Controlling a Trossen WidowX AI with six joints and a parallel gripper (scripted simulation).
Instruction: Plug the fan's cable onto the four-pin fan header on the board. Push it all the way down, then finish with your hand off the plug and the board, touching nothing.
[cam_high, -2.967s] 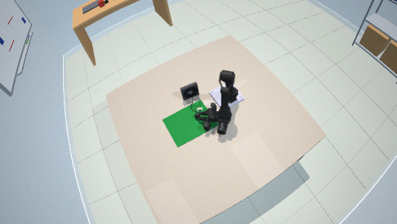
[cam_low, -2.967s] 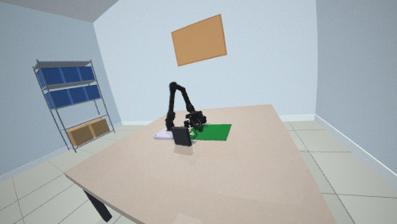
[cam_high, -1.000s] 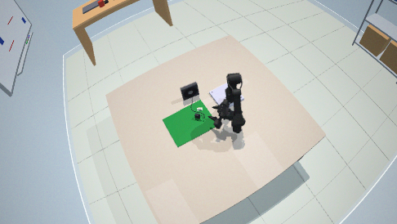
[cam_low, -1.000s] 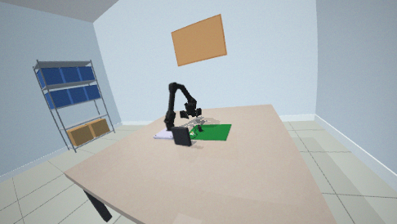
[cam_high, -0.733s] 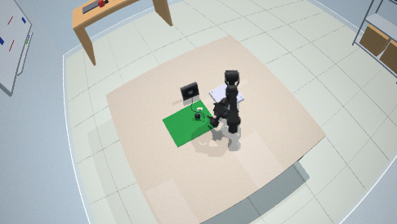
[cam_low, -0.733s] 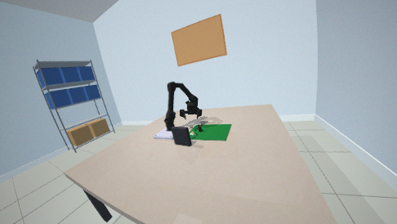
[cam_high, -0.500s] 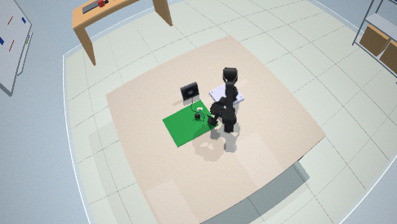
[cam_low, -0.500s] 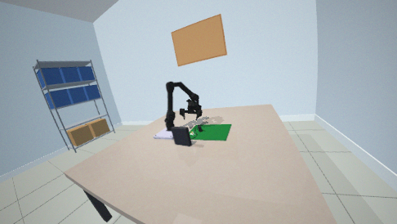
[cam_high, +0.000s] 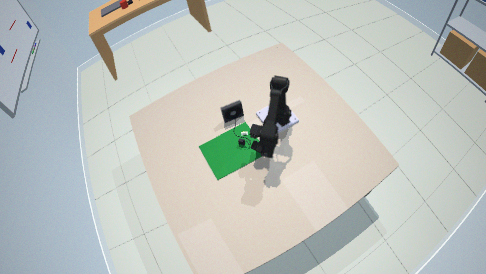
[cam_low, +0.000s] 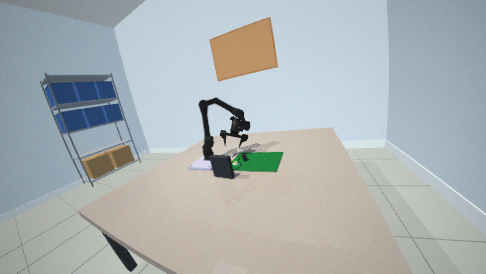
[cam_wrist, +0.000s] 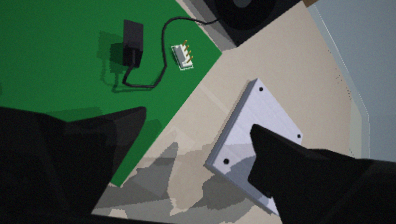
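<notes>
The black plug is 90 mm ahead of my gripper tip, 60 mm below it and 30 mm to the right of it. From my gripper tip the other things lie so: fan header: 90 mm to the right, 80 mm below, 50 mm ahead; then black fan: 210 mm to the right, 50 mm ahead, 20 mm below; then green board: 160 mm ahead, 90 mm below, 30 mm to the right.
</notes>
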